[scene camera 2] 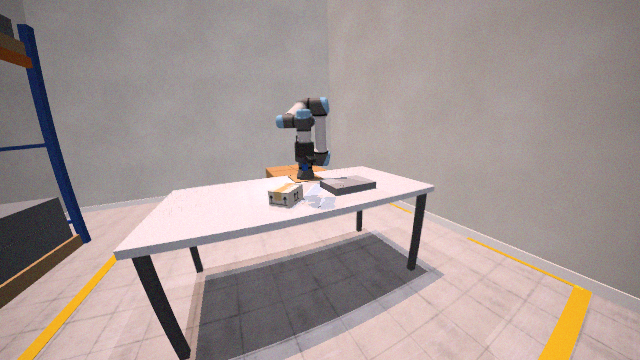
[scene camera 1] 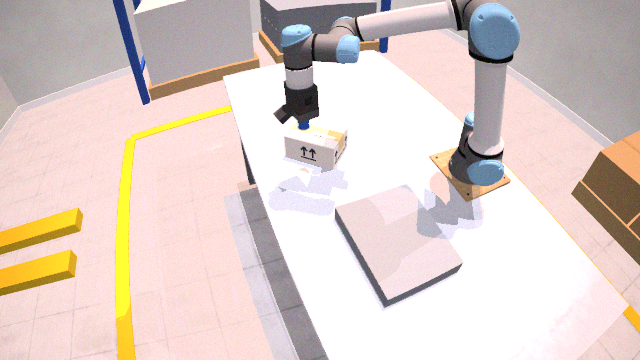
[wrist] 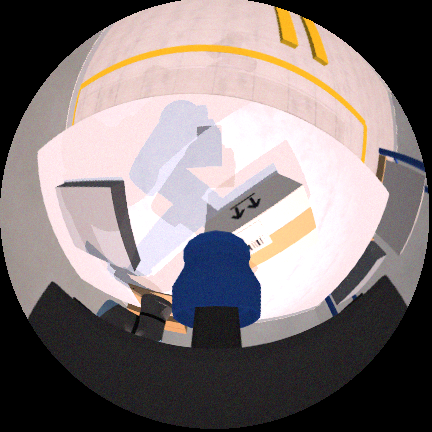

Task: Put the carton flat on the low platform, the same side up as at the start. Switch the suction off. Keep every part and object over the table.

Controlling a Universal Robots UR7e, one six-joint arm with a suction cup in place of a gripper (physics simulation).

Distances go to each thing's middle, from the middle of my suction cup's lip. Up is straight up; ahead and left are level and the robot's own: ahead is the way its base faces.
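Scene:
With the carton (scene camera 1: pixel 323 144) as my reference, I find my suction cup 80 mm to the left of it, 90 mm past it and 160 mm above it. Going by their middles, of the things named here the carton is the nearest to my suction cup. The low platform (scene camera 1: pixel 402 250) is 380 mm to the left of my suction cup, 70 mm behind it and 180 mm below it.

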